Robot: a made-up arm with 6 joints.
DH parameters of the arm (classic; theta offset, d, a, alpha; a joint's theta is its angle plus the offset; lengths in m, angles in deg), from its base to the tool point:
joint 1: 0 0.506 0 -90
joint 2: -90 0 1.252 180
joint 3: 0 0 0 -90
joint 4: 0 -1.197 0 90
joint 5: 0 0.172 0 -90
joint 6: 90 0 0 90
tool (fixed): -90 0 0 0
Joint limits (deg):
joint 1: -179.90..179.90
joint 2: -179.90..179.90
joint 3: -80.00..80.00
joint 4: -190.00..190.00
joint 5: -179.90..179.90
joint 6: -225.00..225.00
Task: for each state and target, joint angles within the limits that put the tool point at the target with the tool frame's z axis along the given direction. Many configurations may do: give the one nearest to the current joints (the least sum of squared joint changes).
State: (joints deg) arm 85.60 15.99 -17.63 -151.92 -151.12 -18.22
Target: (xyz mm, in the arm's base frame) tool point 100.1 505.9 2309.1 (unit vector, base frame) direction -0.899 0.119 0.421
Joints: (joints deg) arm 63.51 -23.92 14.34 -142.28 -178.19 -21.39
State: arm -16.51 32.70 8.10 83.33 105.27 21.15
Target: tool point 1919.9 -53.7 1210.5 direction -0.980 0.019 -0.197
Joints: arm -0.61 36.75 14.41 78.84 96.78 33.09
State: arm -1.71 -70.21 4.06 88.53 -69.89 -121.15
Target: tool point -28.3 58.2 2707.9 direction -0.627 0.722 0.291
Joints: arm -42.10 -27.55 28.92 98.09 -85.98 -106.41
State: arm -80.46 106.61 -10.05 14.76 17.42 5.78
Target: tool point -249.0 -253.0 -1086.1 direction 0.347 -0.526 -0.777
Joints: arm -107.26 121.68 -9.73 18.88 -18.96 11.41
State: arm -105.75 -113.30 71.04 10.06 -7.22 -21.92
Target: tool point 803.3 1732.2 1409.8 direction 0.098 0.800 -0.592
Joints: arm -120.04 -94.54 28.19 2.52 5.96 -20.91
